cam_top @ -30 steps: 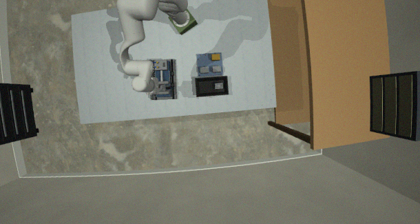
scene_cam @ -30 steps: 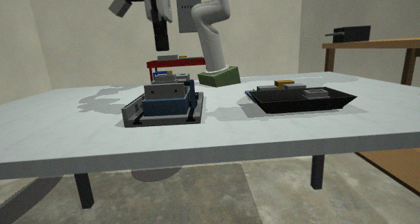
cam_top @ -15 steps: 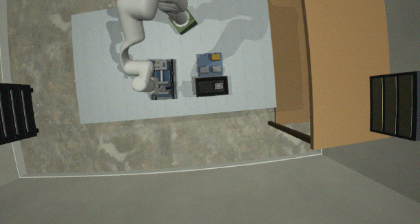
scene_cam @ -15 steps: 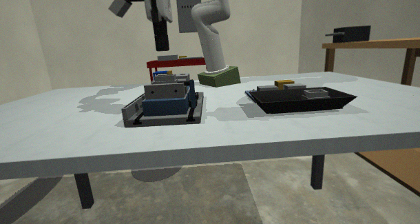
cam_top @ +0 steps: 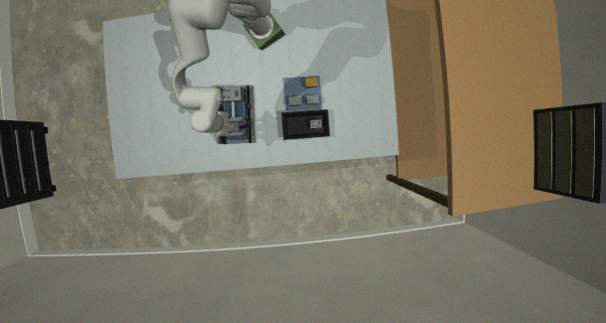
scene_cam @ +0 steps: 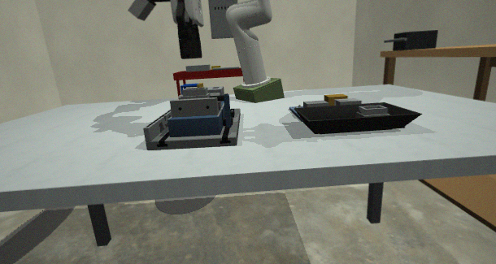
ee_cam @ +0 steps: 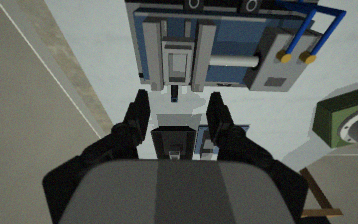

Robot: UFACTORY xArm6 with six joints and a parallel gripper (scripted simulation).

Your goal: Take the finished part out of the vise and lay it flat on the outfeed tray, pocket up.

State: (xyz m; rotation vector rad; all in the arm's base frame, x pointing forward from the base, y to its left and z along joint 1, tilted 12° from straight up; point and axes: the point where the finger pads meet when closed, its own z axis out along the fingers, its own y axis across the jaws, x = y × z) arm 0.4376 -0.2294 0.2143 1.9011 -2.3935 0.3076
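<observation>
The vise lies 6 cm behind my hand, 2 cm to the left of it and 16 cm below it. From my hand the other things lie so: blue fixture plate: 8 cm behind, 38 cm to the left, 19 cm below; cylinder: 15 cm behind, 4 cm to the left, 12 cm below; brass block: 12 cm behind, 44 cm to the left, 17 cm below.
</observation>
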